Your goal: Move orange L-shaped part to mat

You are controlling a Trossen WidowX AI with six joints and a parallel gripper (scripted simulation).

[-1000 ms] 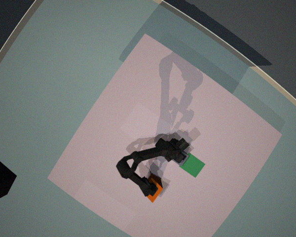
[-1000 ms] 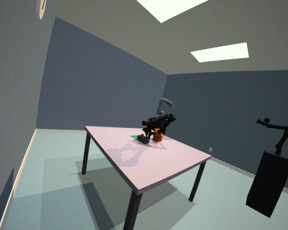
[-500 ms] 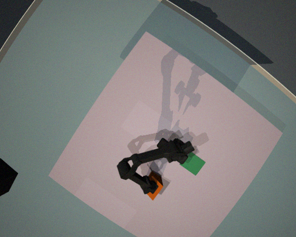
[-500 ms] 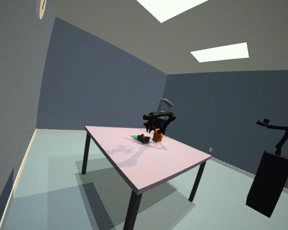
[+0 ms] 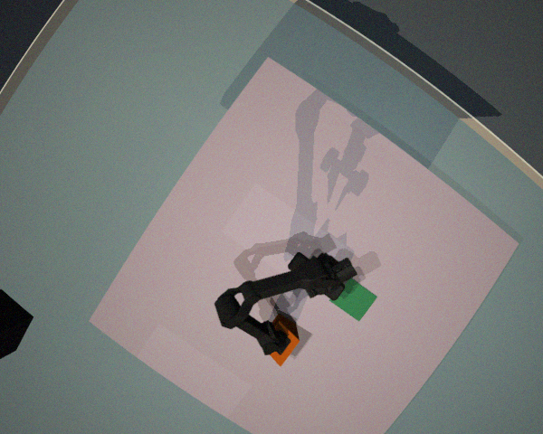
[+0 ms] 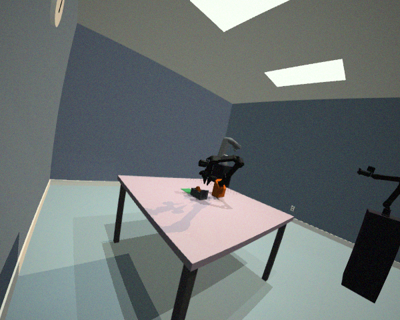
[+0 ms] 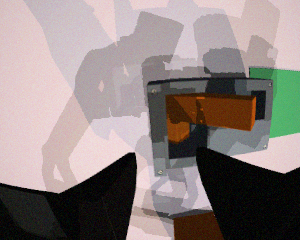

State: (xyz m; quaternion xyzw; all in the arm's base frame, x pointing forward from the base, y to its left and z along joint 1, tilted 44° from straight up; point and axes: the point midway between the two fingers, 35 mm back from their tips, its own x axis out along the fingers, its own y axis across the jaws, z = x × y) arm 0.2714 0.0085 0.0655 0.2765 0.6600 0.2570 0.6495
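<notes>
Now: the orange L-shaped part 10 mm behind my gripper tip, 40 mm to the right of it and 100 mm below it. Round my gripper tip: green mat 10 mm behind, 220 mm to the right, 160 mm below.
</notes>
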